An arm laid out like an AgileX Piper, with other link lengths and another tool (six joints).
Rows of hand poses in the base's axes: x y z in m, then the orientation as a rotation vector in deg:
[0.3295 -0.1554 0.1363 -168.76 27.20 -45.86]
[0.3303 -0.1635 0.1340 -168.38 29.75 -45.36]
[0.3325 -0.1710 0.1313 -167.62 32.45 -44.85]
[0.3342 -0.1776 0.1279 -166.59 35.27 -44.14]
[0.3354 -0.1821 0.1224 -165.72 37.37 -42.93]
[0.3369 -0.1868 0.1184 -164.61 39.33 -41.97]
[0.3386 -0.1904 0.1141 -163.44 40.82 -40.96]
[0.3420 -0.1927 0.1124 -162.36 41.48 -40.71]
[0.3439 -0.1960 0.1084 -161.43 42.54 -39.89]
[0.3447 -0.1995 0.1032 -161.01 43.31 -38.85]
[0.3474 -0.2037 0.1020 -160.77 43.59 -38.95]
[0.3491 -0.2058 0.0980 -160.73 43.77 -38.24]
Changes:
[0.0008 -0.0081 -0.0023 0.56 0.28 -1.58]
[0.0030 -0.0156 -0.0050 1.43 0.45 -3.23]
[0.0047 -0.0222 -0.0084 2.58 0.68 -4.92]
[0.0059 -0.0267 -0.0139 3.72 1.22 -6.14]
[0.0074 -0.0314 -0.0179 4.98 1.54 -7.28]
[0.0091 -0.0350 -0.0222 6.31 1.87 -8.11]
[0.0125 -0.0373 -0.0239 7.35 1.72 -8.45]
[0.0144 -0.0406 -0.0279 8.40 1.99 -9.04]
[0.0152 -0.0441 -0.0331 9.08 2.54 -9.47]
[0.0179 -0.0483 -0.0343 9.24 2.42 -9.65]
[0.0196 -0.0504 -0.0383 9.50 2.85 -9.73]

